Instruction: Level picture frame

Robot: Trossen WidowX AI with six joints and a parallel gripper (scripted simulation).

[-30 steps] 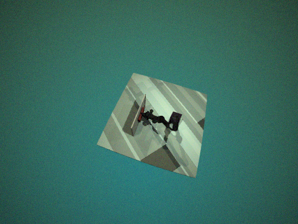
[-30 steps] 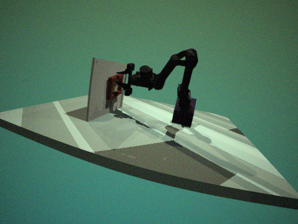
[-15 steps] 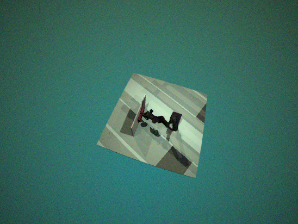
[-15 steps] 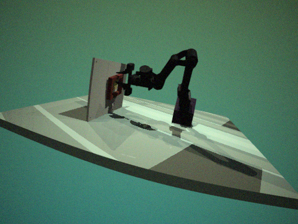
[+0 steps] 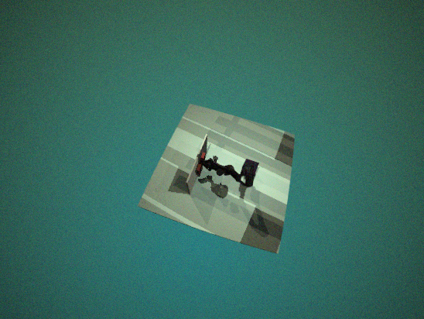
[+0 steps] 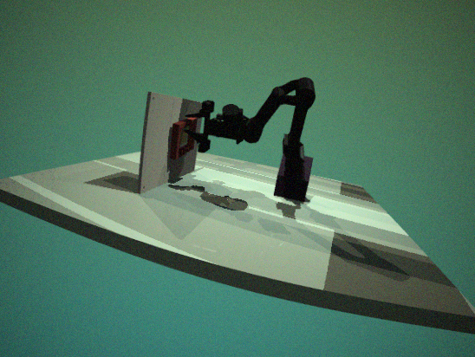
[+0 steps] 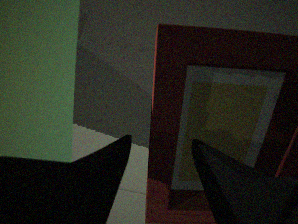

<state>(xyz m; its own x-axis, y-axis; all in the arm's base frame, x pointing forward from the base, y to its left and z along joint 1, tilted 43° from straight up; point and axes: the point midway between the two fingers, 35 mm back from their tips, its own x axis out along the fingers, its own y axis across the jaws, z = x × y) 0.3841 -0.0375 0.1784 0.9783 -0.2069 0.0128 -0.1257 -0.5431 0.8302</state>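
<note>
The red picture frame is 10 mm ahead of my gripper tip, 10 mm to the right of it and 50 mm below it. The rest, counted from my gripper tip: grey wall panel: 20 mm ahead, 70 mm below.
</note>
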